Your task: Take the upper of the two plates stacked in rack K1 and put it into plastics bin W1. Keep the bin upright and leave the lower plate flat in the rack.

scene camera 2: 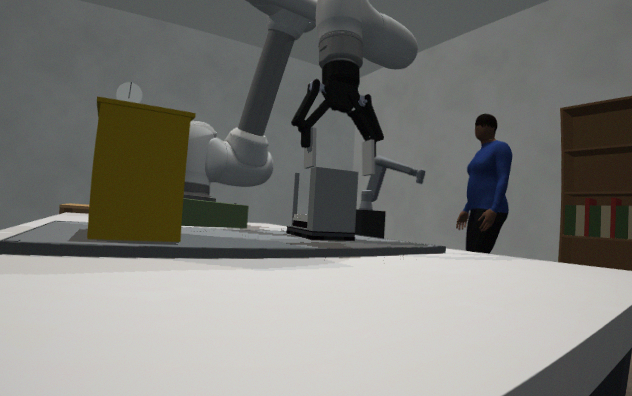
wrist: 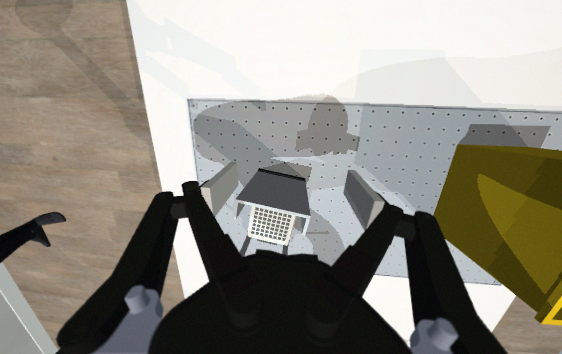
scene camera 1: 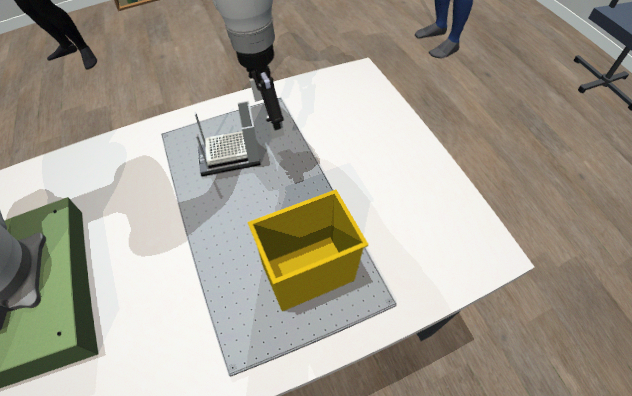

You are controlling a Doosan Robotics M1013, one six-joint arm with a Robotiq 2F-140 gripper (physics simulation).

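Pixels of known places: gripper, fingertip midpoint: [scene camera 2: 340,171] [wrist: 290,177] [scene camera 1: 268,116]; arm's base, origin of the base link: [scene camera 2: 186,199] [scene camera 1: 7,277].
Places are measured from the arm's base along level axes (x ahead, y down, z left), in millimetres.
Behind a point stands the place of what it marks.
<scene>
The upper plate [scene camera 1: 227,145] {y 21, x 559, z 233 mm} [wrist: 271,224] {y 27, x 540, z 233 mm}, white with a grid of square wells, lies flat in rack K1 [scene camera 1: 252,146] {y -9, x 619, z 181 mm} [scene camera 2: 334,200] {y -12, x 634, z 224 mm} [wrist: 275,193] {y -33, x 634, z 229 mm}, which has a dark base and tall grey walls. The lower plate is mostly hidden under it. Plastics bin W1 [scene camera 1: 320,281] {y -17, x 666, z -203 mm} [scene camera 2: 139,172] {y -22, x 743, z -135 mm} [wrist: 500,200] {y -25, x 671, z -82 mm} is yellow and stands upright; its visible inside floor is bare. My gripper [scene camera 2: 339,156] {y -66, x 672, z 211 mm} [wrist: 290,177] {y -66, x 672, z 211 mm} is open and empty, its fingertips above the height of the rack's walls. In the wrist view the fingertips show on either side of the rack.
The rack and bin stand apart on a grey perforated board [scene camera 1: 215,285] {y 68, x 457, z -114 mm} [scene camera 2: 225,249] {y 69, x 793, z -23 mm} [wrist: 400,150] {y 68, x 712, z 18 mm} on the white table [scene camera 1: 425,175] {y 81, x 1042, z 26 mm} [scene camera 2: 250,320] {y 81, x 1033, z -59 mm}. The arm's green base block [scene camera 1: 45,285] {y -3, x 101, z -46 mm} [scene camera 2: 215,214] {y 41, x 150, z 80 mm} stands beyond the board. A person in blue [scene camera 2: 489,175] stands in the background.
</scene>
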